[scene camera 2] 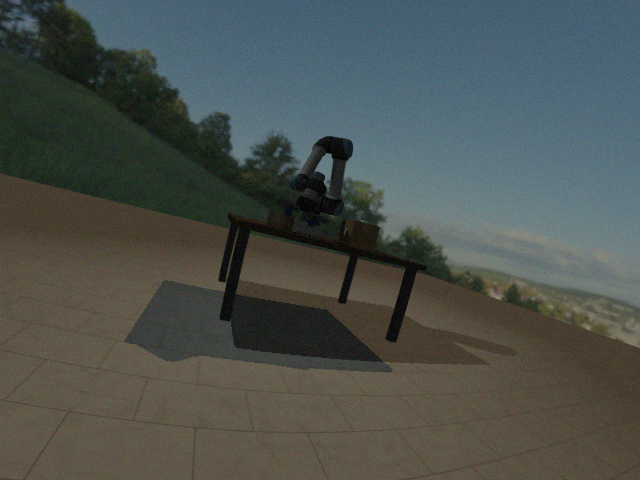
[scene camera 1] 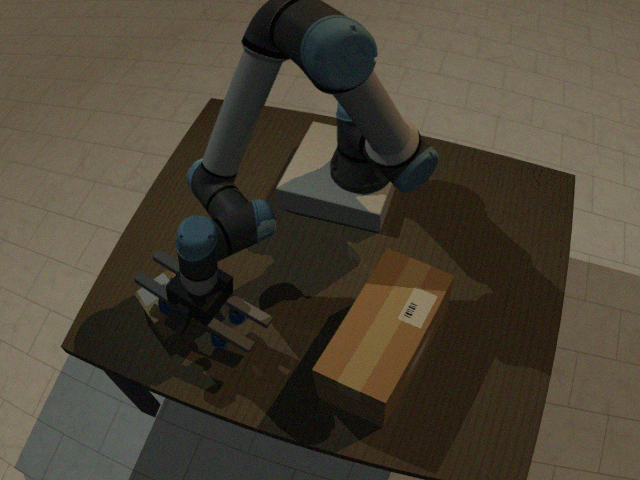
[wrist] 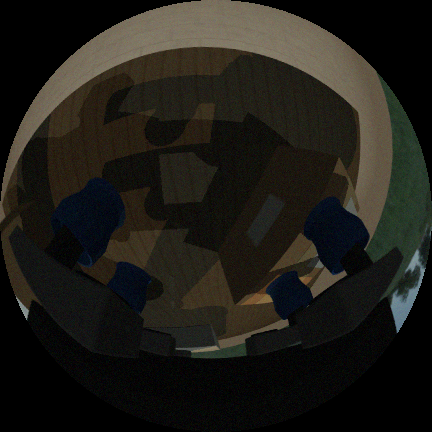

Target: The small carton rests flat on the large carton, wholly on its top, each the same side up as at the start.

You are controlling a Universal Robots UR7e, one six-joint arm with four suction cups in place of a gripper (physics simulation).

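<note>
The large carton, brown with a pale tape stripe and a barcode label, lies flat on the right half of the dark wooden table. The small carton lies on the table near the left front corner, mostly hidden under my tool in scene camera 1. My gripper, with four blue suction cups, hangs just above the small carton in deep shadow. In the wrist view only the right-hand cups are over it. The cups hold nothing.
The arm's base stands on a pale plinth at the back middle of the table. The table's left and front edges are close to the small carton. Tiled floor surrounds the table.
</note>
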